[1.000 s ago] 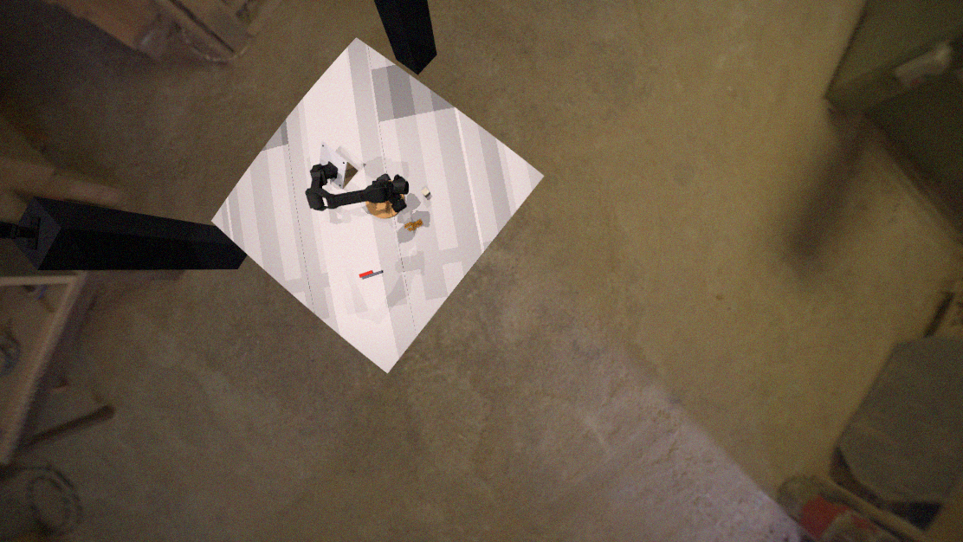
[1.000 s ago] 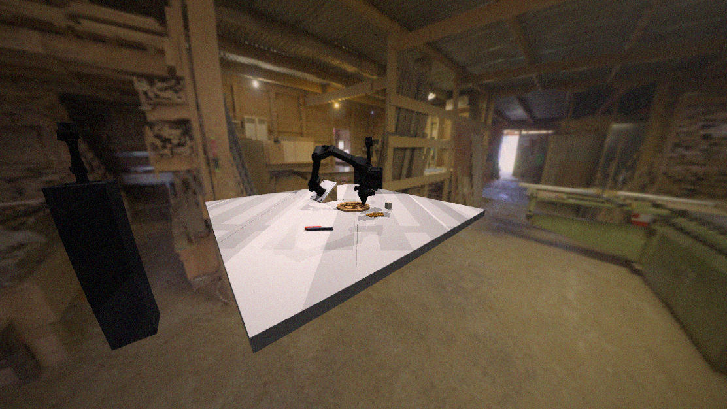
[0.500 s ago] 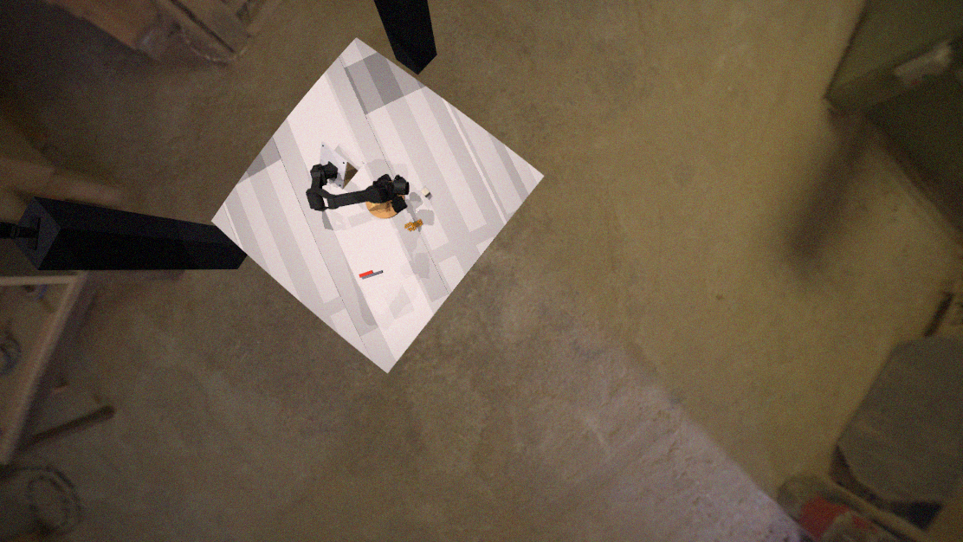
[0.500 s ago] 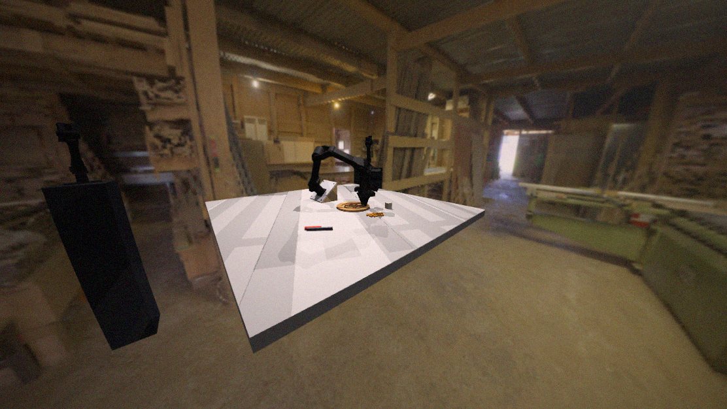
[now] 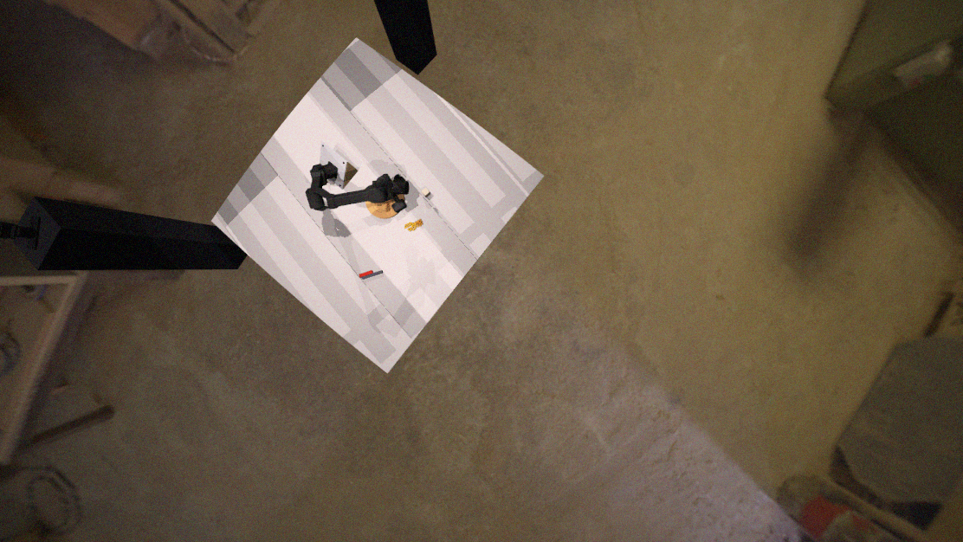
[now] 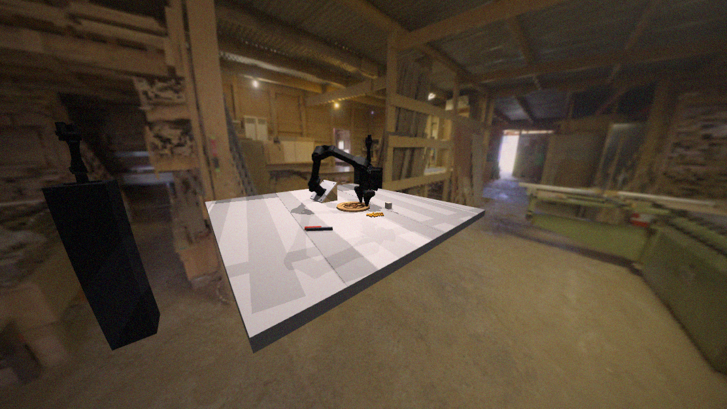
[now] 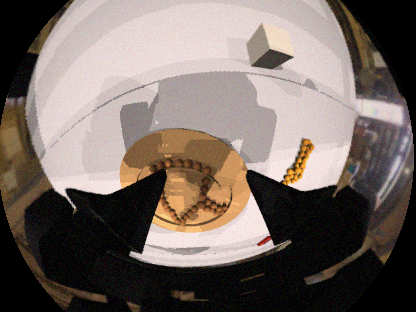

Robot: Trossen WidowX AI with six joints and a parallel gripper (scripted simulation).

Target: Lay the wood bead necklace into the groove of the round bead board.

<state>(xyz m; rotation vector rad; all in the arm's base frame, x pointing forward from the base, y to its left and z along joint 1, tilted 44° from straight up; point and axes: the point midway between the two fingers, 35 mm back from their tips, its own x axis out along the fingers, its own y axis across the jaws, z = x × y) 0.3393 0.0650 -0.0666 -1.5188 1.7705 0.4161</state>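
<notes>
Right now the small grey cube is 100 mm ahead of my gripper tip and 110 mm to the left of it. From my gripper tip the other things lie so: black marker: 130 mm ahead, 390 mm to the right, 20 mm below.
</notes>
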